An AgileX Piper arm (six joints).
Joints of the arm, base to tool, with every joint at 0 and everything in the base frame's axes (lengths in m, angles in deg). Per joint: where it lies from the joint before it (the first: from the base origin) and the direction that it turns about. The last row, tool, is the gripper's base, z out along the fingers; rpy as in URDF.
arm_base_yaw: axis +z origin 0 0 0.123
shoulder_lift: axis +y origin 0 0 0
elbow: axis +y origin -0.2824 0 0.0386
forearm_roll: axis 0.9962 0 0.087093 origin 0.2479 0 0.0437
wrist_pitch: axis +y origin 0 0 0
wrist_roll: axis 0.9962 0 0.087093 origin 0.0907 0 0.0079
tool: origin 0 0 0 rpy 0 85 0
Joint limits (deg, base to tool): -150..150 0..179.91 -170..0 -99.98..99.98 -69.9..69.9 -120..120
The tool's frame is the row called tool.
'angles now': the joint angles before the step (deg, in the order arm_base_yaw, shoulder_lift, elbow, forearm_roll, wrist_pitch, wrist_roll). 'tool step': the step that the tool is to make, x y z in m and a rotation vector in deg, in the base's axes. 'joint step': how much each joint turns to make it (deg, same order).
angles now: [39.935, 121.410, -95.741, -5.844, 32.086, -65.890]
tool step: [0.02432, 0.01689, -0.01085, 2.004, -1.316, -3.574]
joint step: [0.000, 6.705, -8.941, -3.094, 0.344, 5.844]
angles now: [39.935, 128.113, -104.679, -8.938, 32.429, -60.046]
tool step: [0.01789, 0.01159, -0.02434, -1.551, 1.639, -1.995]
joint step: [-0.057, 7.162, -8.309, -1.432, 3.668, 2.292]
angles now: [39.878, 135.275, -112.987, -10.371, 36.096, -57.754]
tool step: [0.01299, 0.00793, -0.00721, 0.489, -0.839, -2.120]
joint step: [-0.001, 4.355, -6.590, -1.947, 1.662, 2.978]
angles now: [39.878, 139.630, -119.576, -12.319, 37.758, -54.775]
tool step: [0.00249, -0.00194, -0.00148, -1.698, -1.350, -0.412]
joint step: [0.000, 0.344, -0.230, -3.209, 0.172, 1.549]
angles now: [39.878, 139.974, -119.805, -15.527, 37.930, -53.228]
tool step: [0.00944, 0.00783, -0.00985, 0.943, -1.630, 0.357]
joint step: [0.000, 3.666, -4.581, -0.403, -0.976, 0.001]
